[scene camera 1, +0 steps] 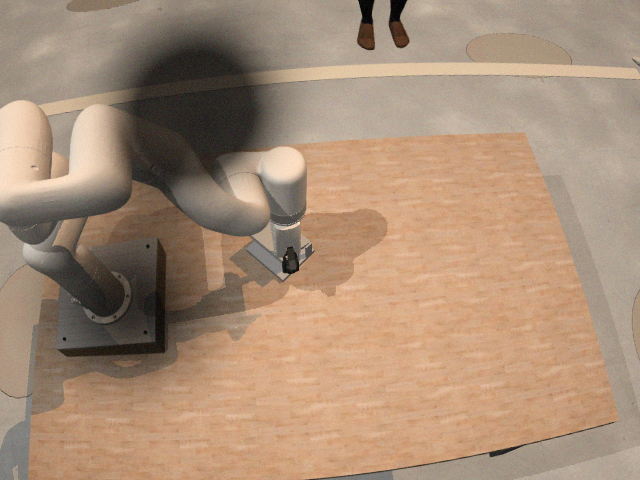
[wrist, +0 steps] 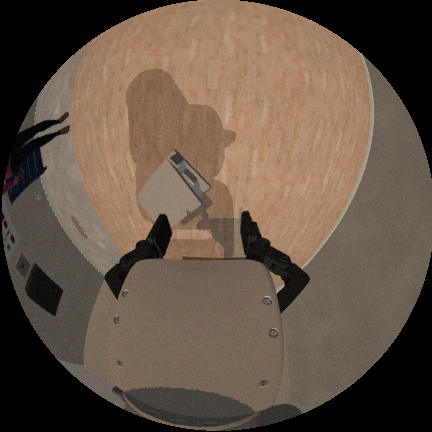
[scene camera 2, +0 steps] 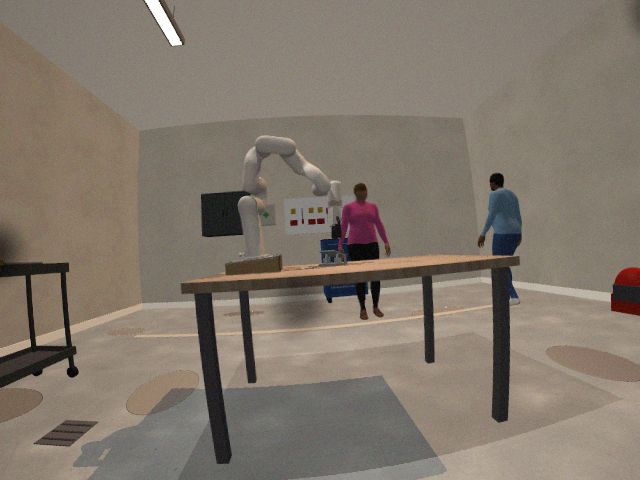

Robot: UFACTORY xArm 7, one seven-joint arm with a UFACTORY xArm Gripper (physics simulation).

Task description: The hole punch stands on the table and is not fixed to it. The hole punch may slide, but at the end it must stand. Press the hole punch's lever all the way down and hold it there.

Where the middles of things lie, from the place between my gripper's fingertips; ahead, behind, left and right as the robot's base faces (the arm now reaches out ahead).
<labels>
My hand is 2 cm past the broad pale lever [wrist: 166, 191], 8 cm to the right of it and 8 cm above it. From my hand the other things lie so: hole punch [scene camera 1: 266, 259] (2 cm behind, 8 cm to the left, 10 cm below).
</labels>
